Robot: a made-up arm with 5 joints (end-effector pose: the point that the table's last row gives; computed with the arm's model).
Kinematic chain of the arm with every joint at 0, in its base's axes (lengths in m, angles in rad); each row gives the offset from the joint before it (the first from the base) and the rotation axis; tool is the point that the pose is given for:
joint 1: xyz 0 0 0.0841 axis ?
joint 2: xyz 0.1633 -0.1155 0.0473 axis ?
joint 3: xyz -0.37 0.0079 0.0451 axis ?
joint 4: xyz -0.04 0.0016 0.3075 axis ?
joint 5: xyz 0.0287 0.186 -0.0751 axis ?
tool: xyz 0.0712 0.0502 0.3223
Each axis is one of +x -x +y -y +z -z.
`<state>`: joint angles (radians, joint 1 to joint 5).
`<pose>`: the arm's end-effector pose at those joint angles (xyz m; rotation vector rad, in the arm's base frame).
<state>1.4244 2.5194 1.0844 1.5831 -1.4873</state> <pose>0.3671 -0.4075 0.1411 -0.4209 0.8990 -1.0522</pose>
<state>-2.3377 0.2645 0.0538 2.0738 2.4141</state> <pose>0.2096 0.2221 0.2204 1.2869 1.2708 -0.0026</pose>
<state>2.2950 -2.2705 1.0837 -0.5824 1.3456</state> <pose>0.4898 -0.6498 -0.1451 1.2240 0.8196 -0.9727</pose>
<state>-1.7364 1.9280 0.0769 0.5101 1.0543</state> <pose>-0.5983 0.3600 0.3251 0.2237 -1.4305 -0.6402</pose>
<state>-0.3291 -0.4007 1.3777 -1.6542 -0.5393</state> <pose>-0.7125 -0.0377 0.4245 1.0413 -0.6000 0.4953</pose>
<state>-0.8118 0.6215 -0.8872 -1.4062 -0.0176</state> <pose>-0.1597 -0.5390 0.3134 2.2067 0.1775 -0.8785</pose>
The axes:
joint 1: +z
joint 2: +x
joint 3: -y
joint 4: -x
joint 5: +z

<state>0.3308 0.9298 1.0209 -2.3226 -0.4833</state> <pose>-0.2227 -0.6097 0.0399 -2.9342 -0.0022 -0.9782</pose>
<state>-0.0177 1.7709 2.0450 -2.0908 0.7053</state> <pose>-0.5829 0.0967 -0.1739 -0.4381 2.6585 -0.1829</pose>
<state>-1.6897 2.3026 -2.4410 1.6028 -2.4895</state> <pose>-0.2167 0.0775 0.3741 0.5678 -0.6421 -1.6529</pose>
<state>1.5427 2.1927 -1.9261 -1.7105 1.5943</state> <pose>-0.0977 0.3118 -0.0429 -1.5417 -2.1936 0.5931</pose>
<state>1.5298 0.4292 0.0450 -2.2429 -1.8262</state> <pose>0.4503 -0.2167 0.2833 -0.2480 2.6602 -0.0462</pose>
